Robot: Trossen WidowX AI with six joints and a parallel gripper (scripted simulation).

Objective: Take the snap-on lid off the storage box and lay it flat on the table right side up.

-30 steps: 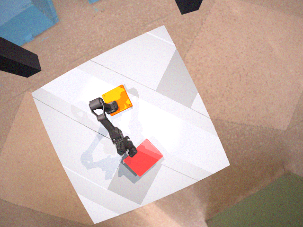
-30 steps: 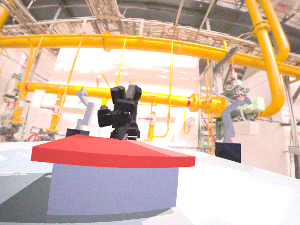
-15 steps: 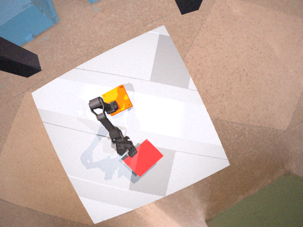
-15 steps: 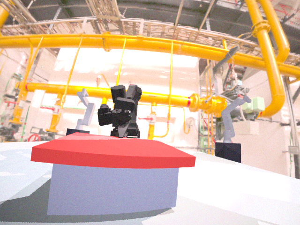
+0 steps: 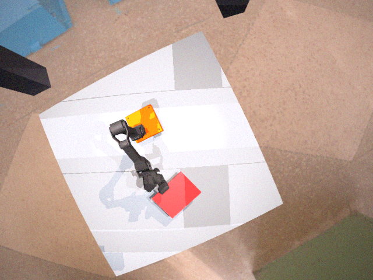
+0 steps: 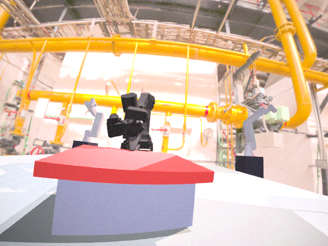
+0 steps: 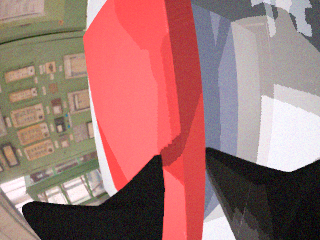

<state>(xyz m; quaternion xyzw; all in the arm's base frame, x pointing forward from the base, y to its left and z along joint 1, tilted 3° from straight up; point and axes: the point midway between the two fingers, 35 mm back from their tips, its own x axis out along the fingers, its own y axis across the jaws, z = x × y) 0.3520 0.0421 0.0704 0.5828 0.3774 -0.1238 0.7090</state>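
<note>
My gripper tip is now 7 cm short of the lid and 3 cm to the right of it. Round my gripper tip: storage box 7 cm ahead, 6 cm below, 3 cm to the left.
</note>
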